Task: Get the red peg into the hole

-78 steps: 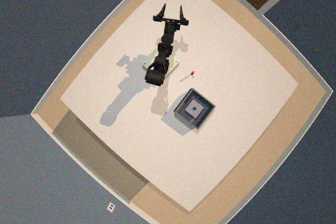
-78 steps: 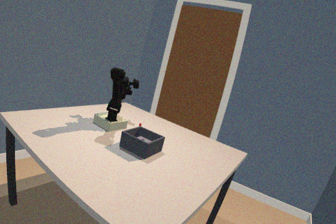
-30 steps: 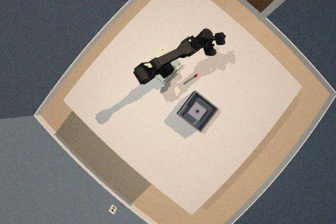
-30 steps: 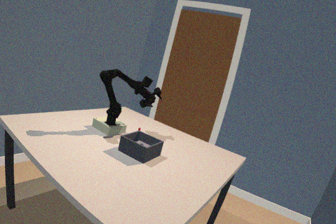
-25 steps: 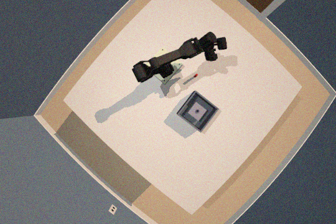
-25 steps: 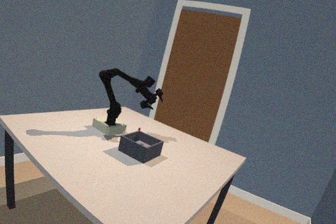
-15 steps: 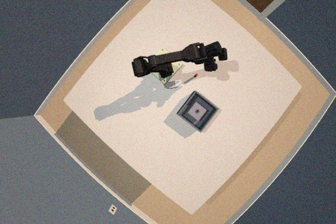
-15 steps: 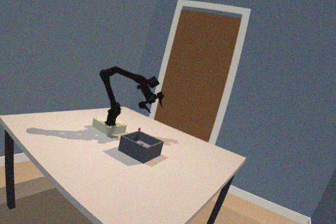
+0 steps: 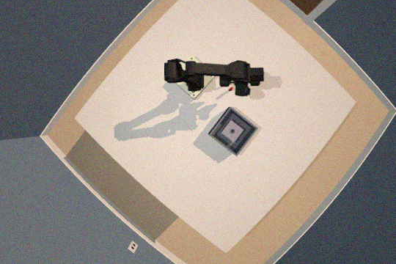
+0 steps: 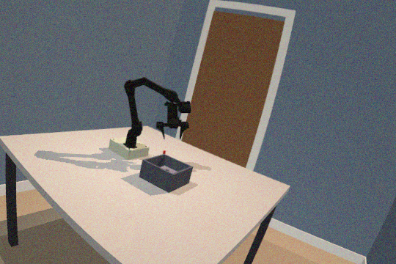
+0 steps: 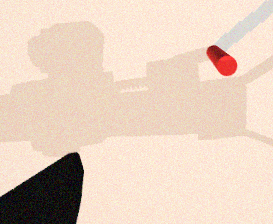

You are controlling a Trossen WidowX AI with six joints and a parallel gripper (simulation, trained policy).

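My gripper tip is now 110 mm above the red peg, 40 mm to the left of it and 10 mm past it. Round my gripper tip: grey box 180 mm to the right, 180 mm ahead, 130 mm below; then bottom plate 180 mm to the right, 180 mm ahead, 110 mm below.
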